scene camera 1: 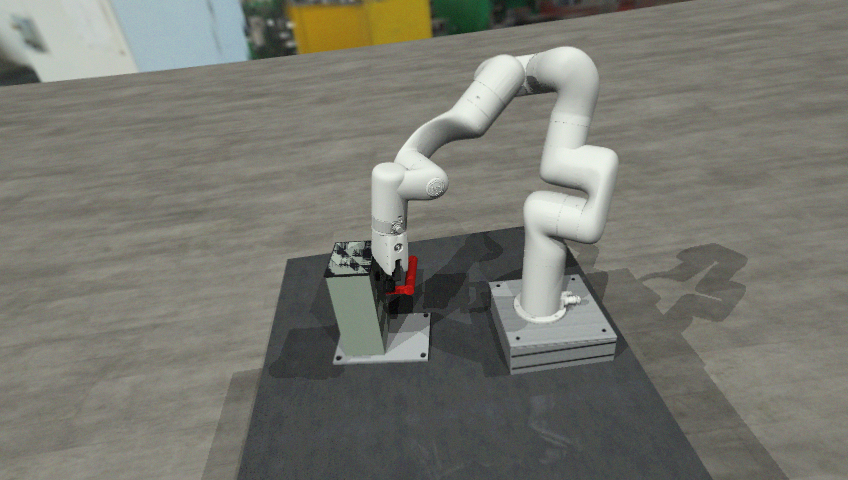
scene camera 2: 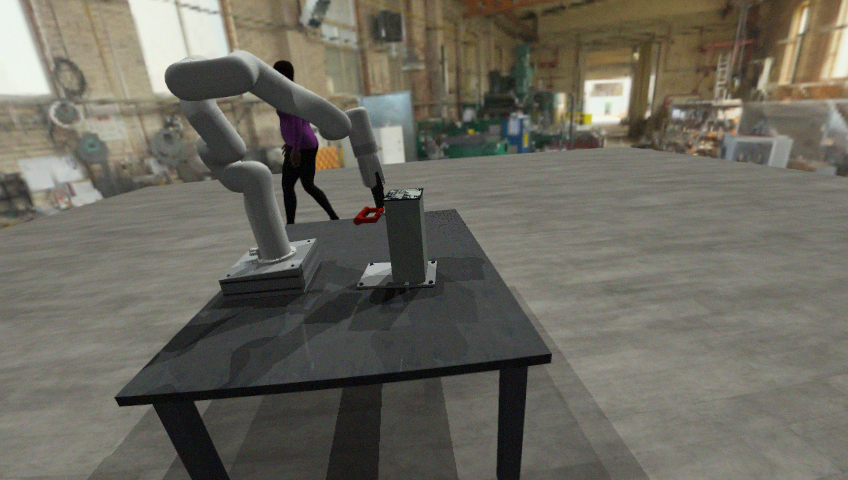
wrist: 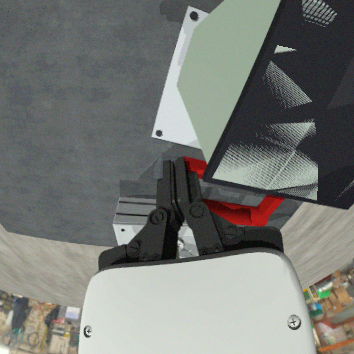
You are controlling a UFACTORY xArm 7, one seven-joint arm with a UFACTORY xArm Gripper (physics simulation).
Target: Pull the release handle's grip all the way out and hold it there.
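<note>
The red release handle (scene camera 1: 411,274) (scene camera 2: 358,220) (wrist: 252,216) is a squared loop sticking out from the side of a tall pale green housing (scene camera 1: 357,315) (scene camera 2: 406,237) (wrist: 225,65), on the side facing the robot base. A gap shows between its grip bar and the housing. My gripper (scene camera 1: 390,287) (scene camera 2: 380,206) (wrist: 177,170) is shut and empty, pointing down. Its fingertips are at the housing end of the loop, between the housing and the grip bar in scene camera 1. The fingers and housing hide part of the handle; whether they touch it or reach inside the loop I cannot tell.
The housing stands on a light bolted plate (scene camera 1: 413,342) (scene camera 2: 371,274) (wrist: 169,102) on the dark table (scene camera 1: 452,416) (scene camera 2: 333,344) (wrist: 75,100). The robot's grey base block (scene camera 1: 562,356) (scene camera 2: 261,282) stands across from the handle. A person in purple (scene camera 2: 302,133) is beyond the table.
</note>
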